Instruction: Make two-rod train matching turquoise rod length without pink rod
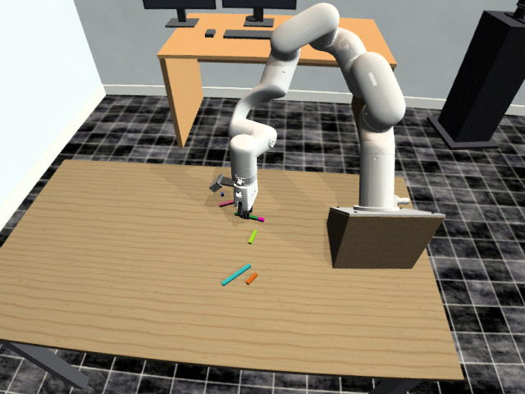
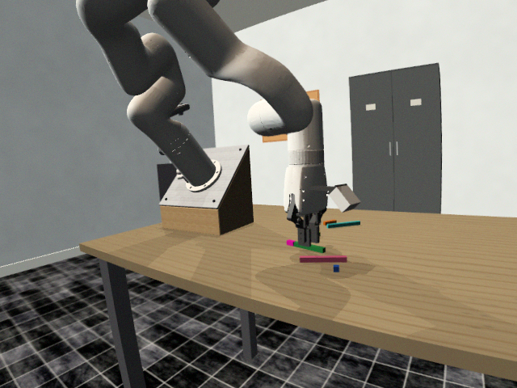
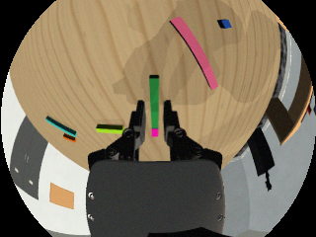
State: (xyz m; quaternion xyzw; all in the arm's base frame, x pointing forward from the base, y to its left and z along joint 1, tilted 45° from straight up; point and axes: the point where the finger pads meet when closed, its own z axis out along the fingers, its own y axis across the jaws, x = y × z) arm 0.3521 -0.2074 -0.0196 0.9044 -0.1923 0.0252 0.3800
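Now: the green rod 3 cm below my hand. From my hand the other things lie so: lime rod (9 cm to the left, 3 cm below, 2 cm behind); pink rod (7 cm to the right, 5 cm ahead, 3 cm below); magenta rod (5 cm behind, 3 cm below, 2 cm to the left).
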